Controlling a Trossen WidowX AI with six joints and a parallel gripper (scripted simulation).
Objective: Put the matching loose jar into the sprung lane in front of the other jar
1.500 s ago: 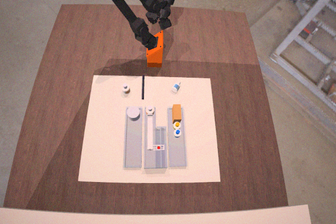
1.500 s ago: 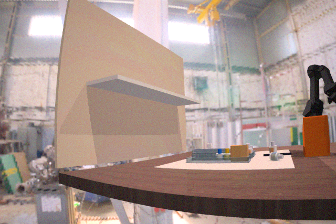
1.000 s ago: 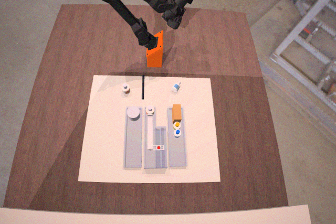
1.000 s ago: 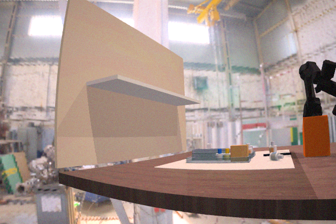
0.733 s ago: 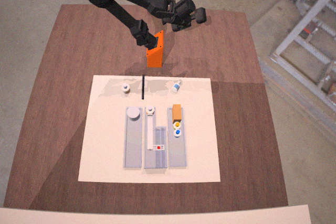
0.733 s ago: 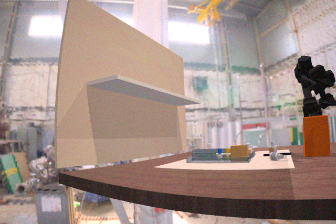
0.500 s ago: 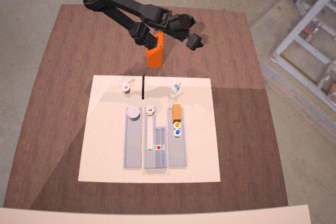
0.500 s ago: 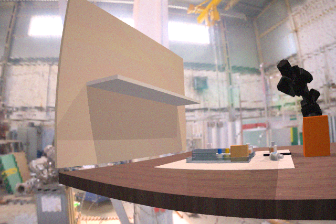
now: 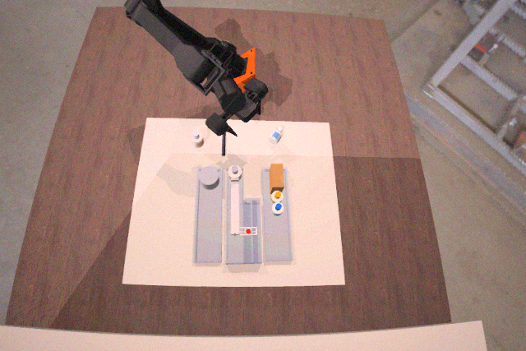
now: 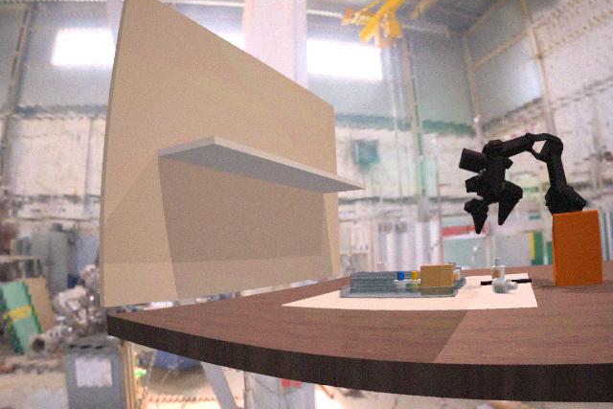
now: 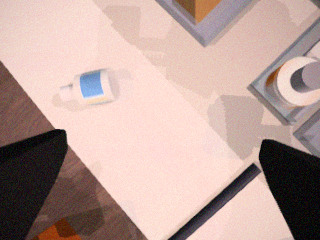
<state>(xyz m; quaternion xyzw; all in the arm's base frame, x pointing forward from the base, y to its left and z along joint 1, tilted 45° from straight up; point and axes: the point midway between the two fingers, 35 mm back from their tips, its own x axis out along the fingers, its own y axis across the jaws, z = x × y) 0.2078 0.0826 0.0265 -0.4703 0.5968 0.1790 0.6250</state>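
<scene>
Now: gripper tip 110 mm short of the orange box, 110 mm to the right of it and 110 mm above it. The rest, counted from my gripper tip: sprung lane: 250 mm ahead, 20 mm to the left, 130 mm below; then red dot: 290 mm ahead, 40 mm to the left, 80 mm below.
</scene>
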